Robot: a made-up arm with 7 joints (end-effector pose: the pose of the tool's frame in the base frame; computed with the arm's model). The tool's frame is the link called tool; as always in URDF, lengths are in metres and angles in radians. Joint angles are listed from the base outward.
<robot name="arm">
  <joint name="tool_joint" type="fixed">
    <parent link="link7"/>
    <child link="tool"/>
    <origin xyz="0 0 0" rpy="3.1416 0 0"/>
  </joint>
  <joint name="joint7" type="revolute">
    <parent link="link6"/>
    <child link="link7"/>
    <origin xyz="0.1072 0 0" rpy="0 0 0"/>
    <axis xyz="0 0 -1"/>
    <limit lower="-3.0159" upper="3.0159"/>
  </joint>
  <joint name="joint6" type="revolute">
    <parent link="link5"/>
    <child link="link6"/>
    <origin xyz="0 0 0" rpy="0 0 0"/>
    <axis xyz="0 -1 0"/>
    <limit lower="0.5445" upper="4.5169"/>
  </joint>
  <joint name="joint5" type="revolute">
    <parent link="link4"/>
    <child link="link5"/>
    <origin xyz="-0.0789 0 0.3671" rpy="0 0 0"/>
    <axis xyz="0 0 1"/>
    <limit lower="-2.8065" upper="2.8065"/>
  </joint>
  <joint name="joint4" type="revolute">
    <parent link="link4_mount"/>
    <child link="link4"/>
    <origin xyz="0.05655 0 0" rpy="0 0 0"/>
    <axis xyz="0 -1 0"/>
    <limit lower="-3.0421" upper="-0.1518"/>
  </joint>
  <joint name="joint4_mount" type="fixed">
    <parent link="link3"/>
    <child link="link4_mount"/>
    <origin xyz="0.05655 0 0" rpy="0 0 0"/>
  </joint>
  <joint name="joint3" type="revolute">
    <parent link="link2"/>
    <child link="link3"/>
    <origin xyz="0 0 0.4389" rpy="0 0 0"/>
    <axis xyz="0 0 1"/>
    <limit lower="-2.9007" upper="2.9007"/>
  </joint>
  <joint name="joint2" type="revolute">
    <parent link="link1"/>
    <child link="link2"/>
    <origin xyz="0 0 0" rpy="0 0 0"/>
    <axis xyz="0 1 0"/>
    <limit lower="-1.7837" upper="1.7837"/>
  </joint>
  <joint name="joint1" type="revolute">
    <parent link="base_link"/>
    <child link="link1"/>
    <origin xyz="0 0 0.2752" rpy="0 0 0"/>
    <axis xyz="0 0 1"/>
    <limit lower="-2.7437" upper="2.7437"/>
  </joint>
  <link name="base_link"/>
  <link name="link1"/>
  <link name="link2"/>
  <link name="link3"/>
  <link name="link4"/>
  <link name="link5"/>
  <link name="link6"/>
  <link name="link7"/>
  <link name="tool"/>
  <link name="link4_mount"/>
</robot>
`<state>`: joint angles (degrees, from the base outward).
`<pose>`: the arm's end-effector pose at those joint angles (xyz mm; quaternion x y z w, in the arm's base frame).
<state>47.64 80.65 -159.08 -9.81 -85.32 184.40 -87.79</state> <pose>628.7 495.2 449.9 -0.5962 -0.0518 -0.6571 0.4583</pose>
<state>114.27 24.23 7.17 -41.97 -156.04 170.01 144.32</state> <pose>-343.8 542.3 772.0 -0.2395 -0.4151 -0.5148 0.7108</pose>
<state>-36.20 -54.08 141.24 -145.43 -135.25 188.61 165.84</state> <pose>-155.6 286.3 127.4 0.7273 0.6354 0.1596 0.2045</pose>
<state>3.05 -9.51 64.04 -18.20 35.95 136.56 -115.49</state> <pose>-62.8 81.0 1180.0 -0.1497 0.4752 0.8612 0.1005</pose>
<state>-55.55 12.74 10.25 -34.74 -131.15 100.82 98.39</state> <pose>345.1 -373.4 1047.8 -0.1217 -0.4459 0.5486 0.6967</pose>
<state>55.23 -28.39 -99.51 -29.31 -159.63 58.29 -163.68</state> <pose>-95.3 -516.6 1042.9 -0.7478 0.0518 0.5958 0.2883</pose>
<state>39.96 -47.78 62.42 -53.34 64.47 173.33 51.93</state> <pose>-475.7 -59.9 970.4 -0.3158 -0.3274 0.1438 0.8789</pose>
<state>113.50 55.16 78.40 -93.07 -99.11 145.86 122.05</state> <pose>-666.8 154.9 530.6 -0.5403 -0.6977 0.2287 0.4111</pose>
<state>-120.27 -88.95 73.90 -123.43 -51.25 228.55 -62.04</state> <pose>554.9 119.1 345.6 0.1227 0.8081 -0.1935 0.5426</pose>
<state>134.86 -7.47 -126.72 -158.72 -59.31 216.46 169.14</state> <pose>341.4 103.6 455.8 -0.5860 0.6850 0.1142 0.4175</pose>
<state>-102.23 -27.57 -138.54 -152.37 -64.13 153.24 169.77</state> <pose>-270.3 347.4 270.9 0.9937 0.0848 0.0677 0.0266</pose>
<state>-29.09 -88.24 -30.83 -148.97 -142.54 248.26 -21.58</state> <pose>-260.0 -2.6 545.0 0.1432 0.7312 0.3097 0.5907</pose>
